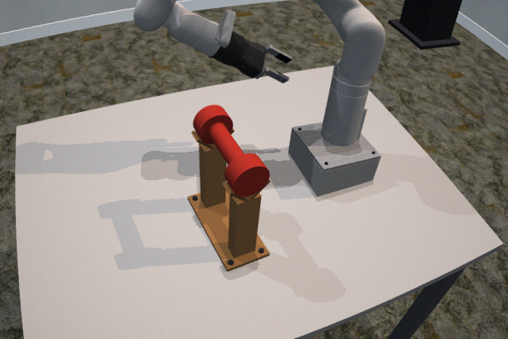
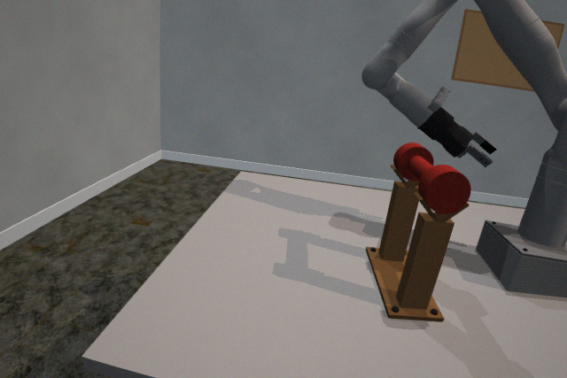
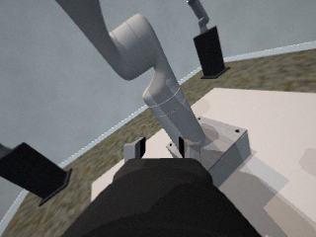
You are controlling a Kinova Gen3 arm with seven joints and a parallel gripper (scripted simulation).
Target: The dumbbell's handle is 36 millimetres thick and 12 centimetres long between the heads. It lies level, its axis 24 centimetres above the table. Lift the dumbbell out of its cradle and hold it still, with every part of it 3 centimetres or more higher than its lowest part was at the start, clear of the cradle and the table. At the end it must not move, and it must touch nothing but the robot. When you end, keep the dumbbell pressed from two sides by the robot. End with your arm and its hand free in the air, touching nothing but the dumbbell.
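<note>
My hand is 220 mm to the right of the red dumbbell, 210 mm short of it and 10 mm above it. From my hand the other things lie so: brown cradle (220 mm to the left, 210 mm ahead, 140 mm below).
</note>
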